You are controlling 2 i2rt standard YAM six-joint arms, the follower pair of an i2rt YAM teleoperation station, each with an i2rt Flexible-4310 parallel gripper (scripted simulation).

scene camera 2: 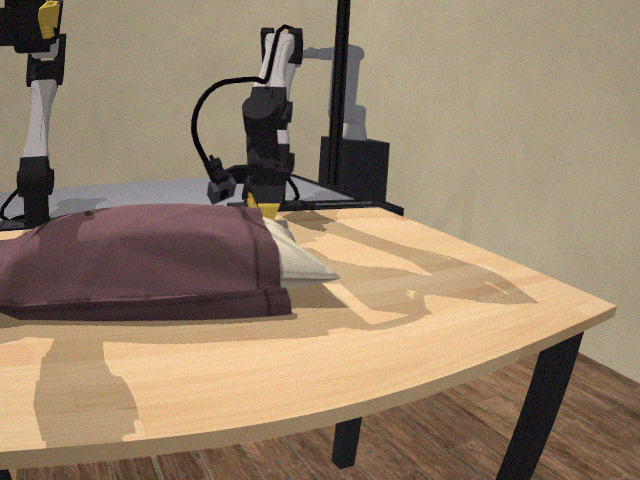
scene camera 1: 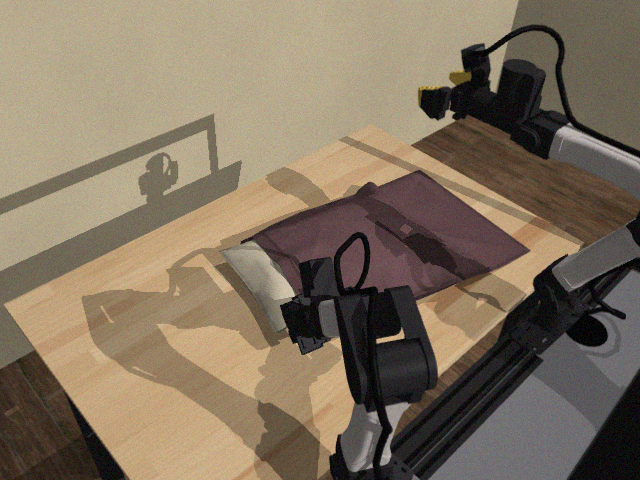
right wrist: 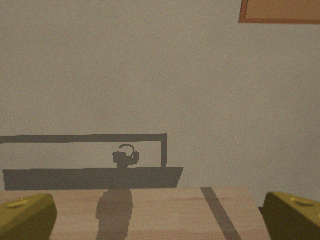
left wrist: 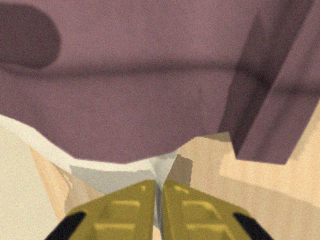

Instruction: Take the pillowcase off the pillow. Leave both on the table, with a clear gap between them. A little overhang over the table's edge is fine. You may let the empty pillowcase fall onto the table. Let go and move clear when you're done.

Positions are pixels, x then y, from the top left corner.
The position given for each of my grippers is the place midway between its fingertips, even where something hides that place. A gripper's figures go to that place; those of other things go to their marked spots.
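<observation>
My left gripper (scene camera 1: 291,324) is 1180 mm from the lens, while my right gripper (scene camera 1: 434,82) is 1270 mm from the lens. There is a cream pillow (scene camera 1: 263,277) too, and I find it 1240 mm from the lens. A pillowcase (scene camera 1: 412,231) lies 1340 mm from the lens, so my left gripper is nearer to the lens than the pillowcase.
</observation>
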